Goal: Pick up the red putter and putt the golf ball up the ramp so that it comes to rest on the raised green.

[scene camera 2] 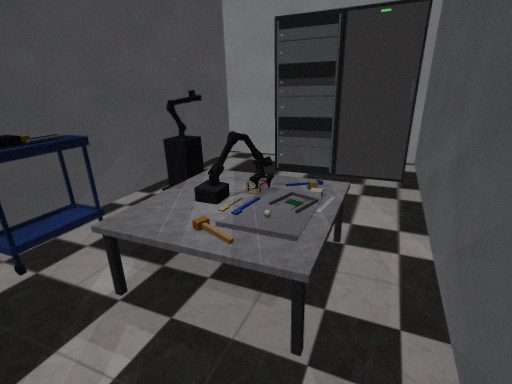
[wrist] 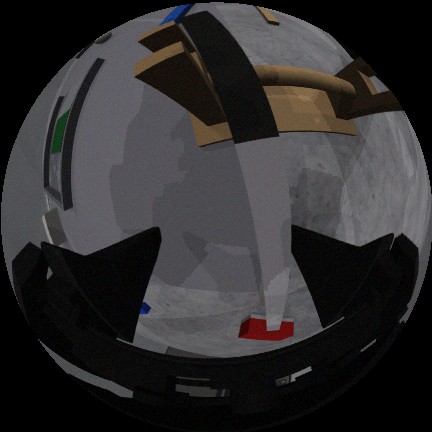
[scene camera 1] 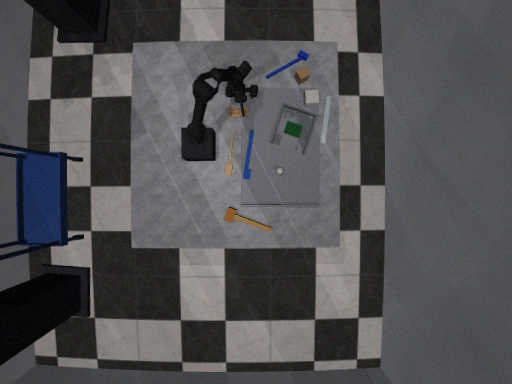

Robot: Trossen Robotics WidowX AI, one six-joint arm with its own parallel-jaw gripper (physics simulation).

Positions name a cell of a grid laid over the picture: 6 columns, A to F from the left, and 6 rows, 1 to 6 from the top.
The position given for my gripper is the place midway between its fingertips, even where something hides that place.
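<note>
My gripper (wrist: D4). Wooden stand (wrist: E2). Grey putting mat (wrist: B3).
</note>
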